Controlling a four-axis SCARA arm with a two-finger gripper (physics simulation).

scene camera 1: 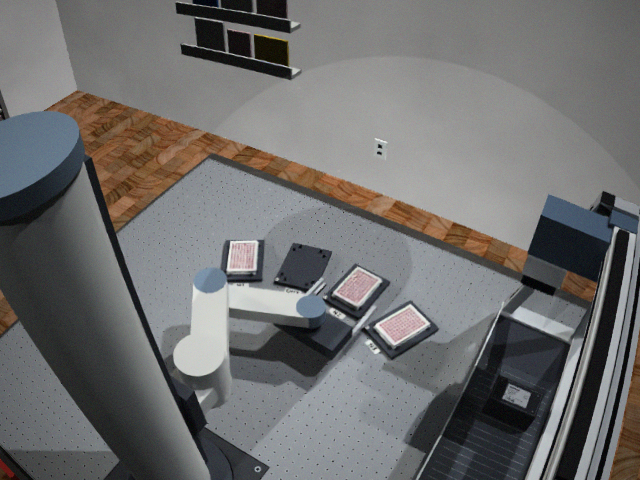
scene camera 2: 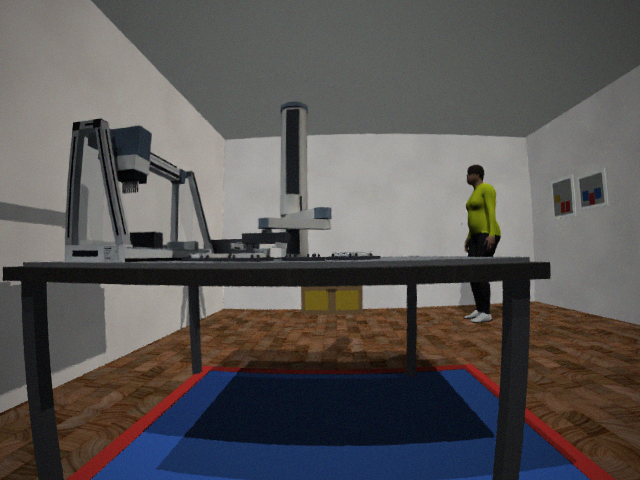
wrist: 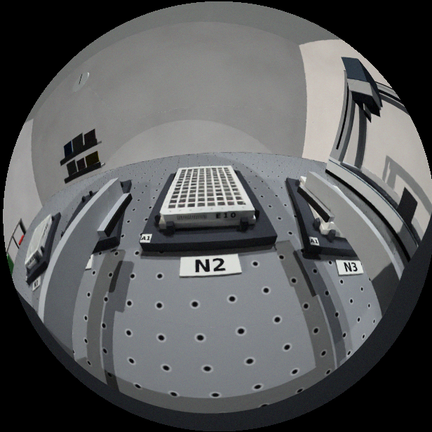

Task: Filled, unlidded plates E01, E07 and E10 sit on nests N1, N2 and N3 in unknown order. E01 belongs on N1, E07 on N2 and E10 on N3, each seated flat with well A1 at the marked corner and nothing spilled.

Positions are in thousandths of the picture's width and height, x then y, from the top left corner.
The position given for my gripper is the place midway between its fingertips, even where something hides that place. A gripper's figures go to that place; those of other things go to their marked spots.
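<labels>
My gripper (scene camera 1: 545, 614) is 142 cm from the lens. There's a nest N2 (scene camera 1: 559, 655) that's 144 cm from the lens, and a nest N3 (scene camera 1: 612, 736) that's 137 cm from the lens.
</labels>
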